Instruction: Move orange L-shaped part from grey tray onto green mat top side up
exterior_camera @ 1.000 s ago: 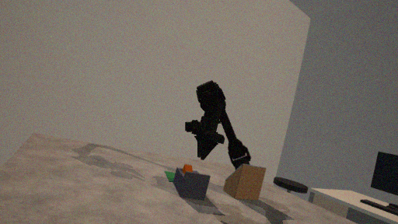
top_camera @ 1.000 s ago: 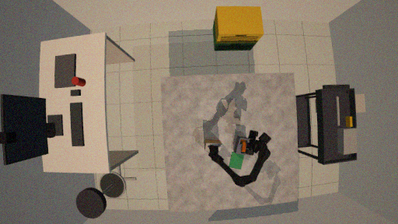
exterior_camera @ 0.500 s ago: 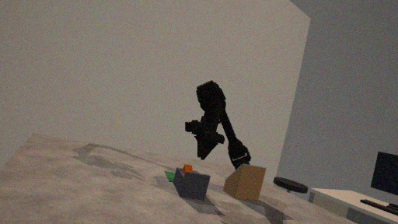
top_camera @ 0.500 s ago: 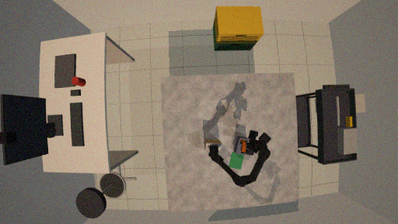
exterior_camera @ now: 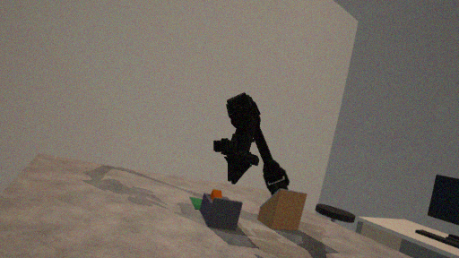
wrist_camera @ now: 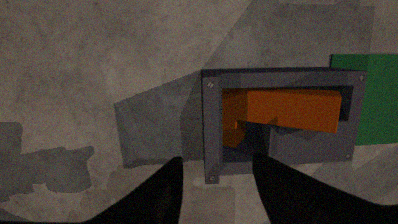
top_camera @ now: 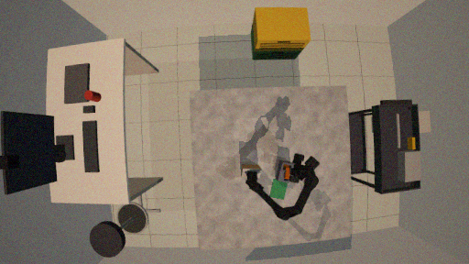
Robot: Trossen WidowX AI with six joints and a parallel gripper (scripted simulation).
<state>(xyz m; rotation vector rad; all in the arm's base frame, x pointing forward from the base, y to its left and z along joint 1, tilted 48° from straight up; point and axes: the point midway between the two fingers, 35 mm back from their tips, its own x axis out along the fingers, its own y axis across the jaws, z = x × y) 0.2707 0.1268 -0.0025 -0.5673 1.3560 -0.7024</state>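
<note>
Right now my gripper tip is 10 mm past the orange L-shaped part, 50 mm to the left of it and 100 mm above it. The rest, counted from my gripper tip: green mat (30 mm behind, 220 mm to the right, 160 mm below).
</note>
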